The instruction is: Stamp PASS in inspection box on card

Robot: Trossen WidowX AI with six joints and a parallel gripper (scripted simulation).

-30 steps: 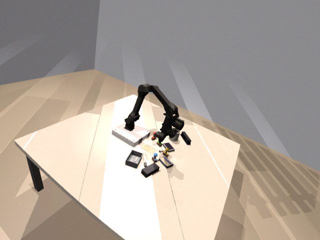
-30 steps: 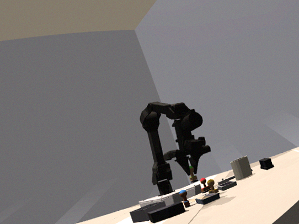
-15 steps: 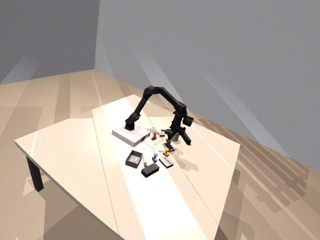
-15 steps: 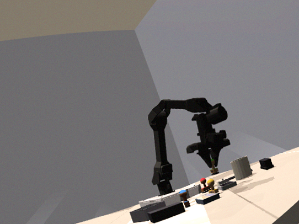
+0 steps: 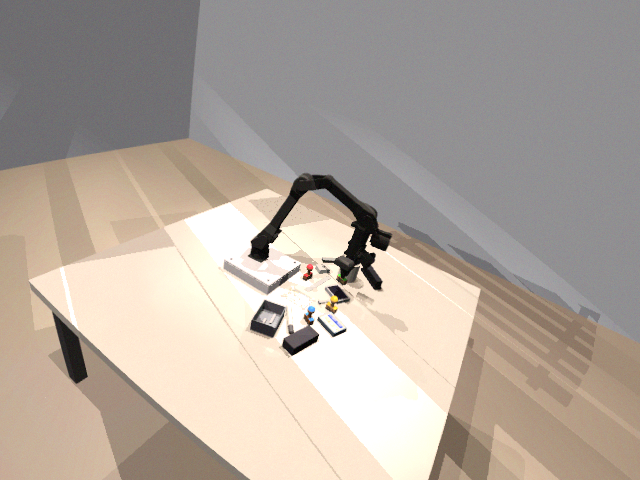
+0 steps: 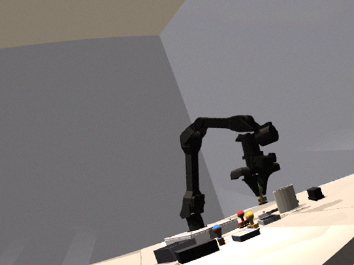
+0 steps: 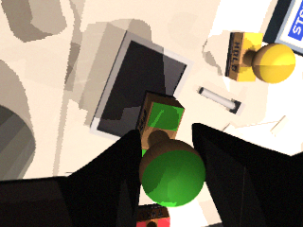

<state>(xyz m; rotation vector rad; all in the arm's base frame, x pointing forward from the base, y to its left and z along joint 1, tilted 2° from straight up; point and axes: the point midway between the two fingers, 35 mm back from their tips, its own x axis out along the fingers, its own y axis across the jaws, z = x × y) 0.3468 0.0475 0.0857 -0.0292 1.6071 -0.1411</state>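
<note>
The ink pad lies 9 cm below my gripper tip and 1 cm behind it. Round my gripper tip: green-knobbed PASS stamp 1 cm below, 1 cm behind; then yellow-knobbed HOLD stamp 9 cm to the right, 8 cm below, 1 cm ahead; then red-knobbed stamp 15 cm behind, 8 cm below, 2 cm to the left.
</note>
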